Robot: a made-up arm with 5 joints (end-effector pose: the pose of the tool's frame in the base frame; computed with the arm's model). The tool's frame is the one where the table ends.
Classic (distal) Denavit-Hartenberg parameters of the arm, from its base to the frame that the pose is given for. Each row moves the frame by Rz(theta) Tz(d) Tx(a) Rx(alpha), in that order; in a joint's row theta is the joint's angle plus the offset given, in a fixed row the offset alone. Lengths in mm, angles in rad.
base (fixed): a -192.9, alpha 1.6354, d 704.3, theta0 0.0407
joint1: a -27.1, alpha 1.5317, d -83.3, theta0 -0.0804
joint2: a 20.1, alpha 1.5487, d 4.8, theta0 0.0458
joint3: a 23, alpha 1.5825, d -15.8, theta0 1.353
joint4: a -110, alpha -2.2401, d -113.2, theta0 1.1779
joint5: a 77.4, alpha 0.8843, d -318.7, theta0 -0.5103
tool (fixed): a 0, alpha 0, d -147.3, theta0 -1.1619
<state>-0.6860 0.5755 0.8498 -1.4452 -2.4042</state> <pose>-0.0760 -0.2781 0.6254 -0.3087 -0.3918 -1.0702</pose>
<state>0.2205 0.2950 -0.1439 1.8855 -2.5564</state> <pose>0.1624 0.1833 0.6305 -2.1670 0.4100 0.9846</pose>
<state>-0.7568 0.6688 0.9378 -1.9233 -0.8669</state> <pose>-0.1614 -0.2780 0.6873 -1.8714 0.8352 -0.7828</pose>
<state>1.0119 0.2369 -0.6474 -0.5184 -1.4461</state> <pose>-0.1479 -0.2383 0.8872 2.5153 -0.2781 -2.1371</pose>
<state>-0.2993 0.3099 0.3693 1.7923 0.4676</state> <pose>-0.1192 0.4028 0.5326 1.4324 0.1902 -0.0483</pose>
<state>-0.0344 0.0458 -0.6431 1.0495 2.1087</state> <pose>0.1668 0.0848 0.4295 -1.2080 0.1383 1.2262</pose>
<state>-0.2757 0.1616 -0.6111 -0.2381 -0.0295</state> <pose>-0.0059 -0.1899 0.4793 -0.2670 -0.3543 -0.1602</pose>
